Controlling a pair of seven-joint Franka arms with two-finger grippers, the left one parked.
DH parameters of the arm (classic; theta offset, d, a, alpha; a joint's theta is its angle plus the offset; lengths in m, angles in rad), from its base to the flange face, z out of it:
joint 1: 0 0.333 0 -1.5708
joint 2: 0 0 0 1.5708
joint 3: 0 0.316 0.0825 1.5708
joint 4: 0 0 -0.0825 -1.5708
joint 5: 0 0.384 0 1.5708
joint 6: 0 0 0.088 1.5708
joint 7: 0 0.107 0 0
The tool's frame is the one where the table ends.
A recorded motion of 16 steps. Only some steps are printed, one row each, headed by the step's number.
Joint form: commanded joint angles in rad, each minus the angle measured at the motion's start. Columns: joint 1, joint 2, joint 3, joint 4, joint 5, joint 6, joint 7.
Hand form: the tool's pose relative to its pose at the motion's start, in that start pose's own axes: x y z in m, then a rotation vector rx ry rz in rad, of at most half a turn. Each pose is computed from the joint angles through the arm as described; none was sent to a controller.
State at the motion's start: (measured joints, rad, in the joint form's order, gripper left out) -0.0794 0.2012 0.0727 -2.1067 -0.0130 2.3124 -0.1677
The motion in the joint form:
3: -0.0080 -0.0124 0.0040 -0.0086 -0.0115 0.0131 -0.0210
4: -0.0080 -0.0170 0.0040 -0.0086 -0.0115 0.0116 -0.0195
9: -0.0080 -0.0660 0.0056 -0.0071 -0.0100 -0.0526 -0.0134
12: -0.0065 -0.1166 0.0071 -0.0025 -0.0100 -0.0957 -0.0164
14: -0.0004 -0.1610 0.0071 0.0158 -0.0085 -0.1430 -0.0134
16: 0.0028 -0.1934 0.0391 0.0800 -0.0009 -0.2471 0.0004
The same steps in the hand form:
3: -0.0015 0.0022 -0.0046 -0.0115 0.0151 -0.0249
4: -0.0016 0.0022 -0.0071 -0.0125 0.0181 -0.0234
9: -0.0080 0.0001 -0.0297 -0.0131 0.0039 -0.0175
12: -0.0124 -0.0025 -0.0563 -0.0196 0.0148 -0.0231
14: -0.0146 -0.0066 -0.0850 -0.0251 0.0294 -0.0246
16: -0.0111 -0.0264 -0.1233 -0.0198 0.0229 -0.0407

